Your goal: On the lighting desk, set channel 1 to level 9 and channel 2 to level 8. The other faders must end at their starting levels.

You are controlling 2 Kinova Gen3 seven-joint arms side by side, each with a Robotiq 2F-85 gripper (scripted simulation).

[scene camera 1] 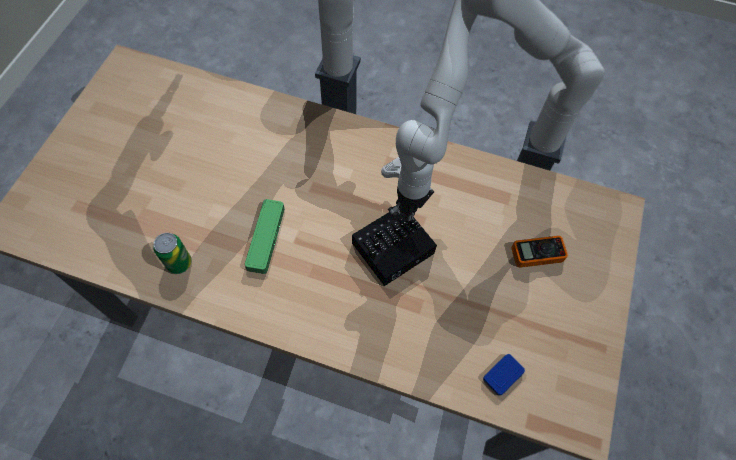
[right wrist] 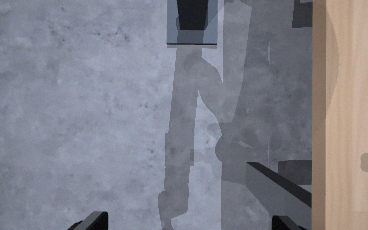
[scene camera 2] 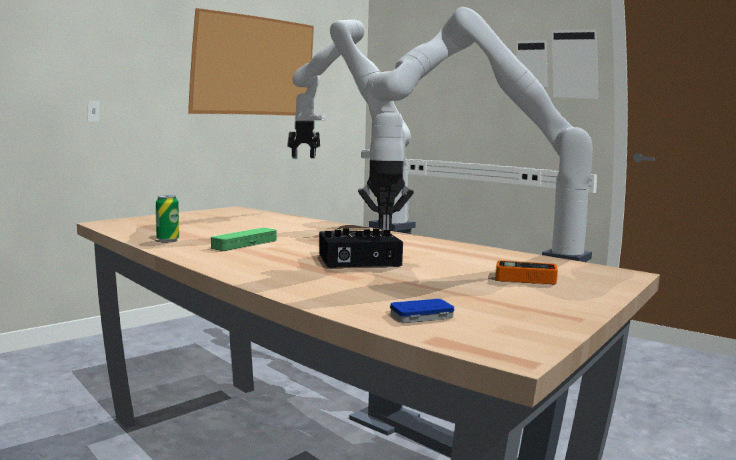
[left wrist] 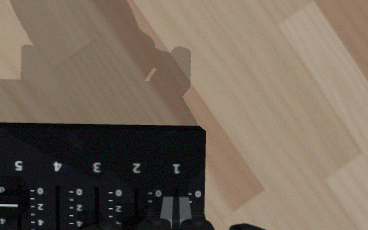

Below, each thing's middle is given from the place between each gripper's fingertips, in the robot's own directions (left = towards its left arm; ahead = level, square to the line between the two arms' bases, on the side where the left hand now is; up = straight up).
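Labels:
Blue box: 1210 mm to the left of my right hand (scene camera 2: 303,158), 660 mm ahead of it, 190 mm below it.
Blue box (scene camera 2: 431,309): my left hand 7 cm above it, 26 cm short of it, 36 cm to the right of it.

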